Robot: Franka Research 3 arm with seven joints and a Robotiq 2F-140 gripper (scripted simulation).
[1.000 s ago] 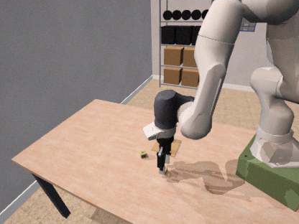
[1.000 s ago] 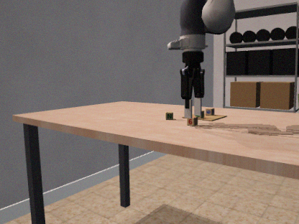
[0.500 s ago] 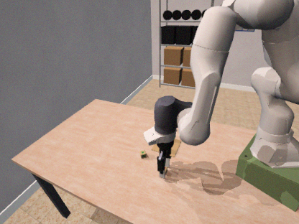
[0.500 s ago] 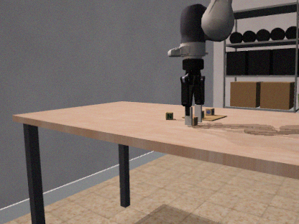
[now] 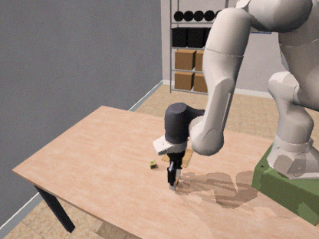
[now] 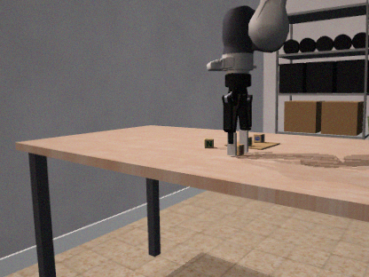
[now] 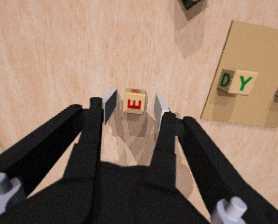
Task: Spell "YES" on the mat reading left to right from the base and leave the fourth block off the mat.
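Right now the E block is 2 cm below my hand. Round my hand: green N block: 13 cm ahead, 7 cm to the right, 2 cm below; then Y block: 14 cm to the right, 3 cm ahead, 1 cm below; then tan mat: 19 cm to the right, 3 cm below, 2 cm ahead.
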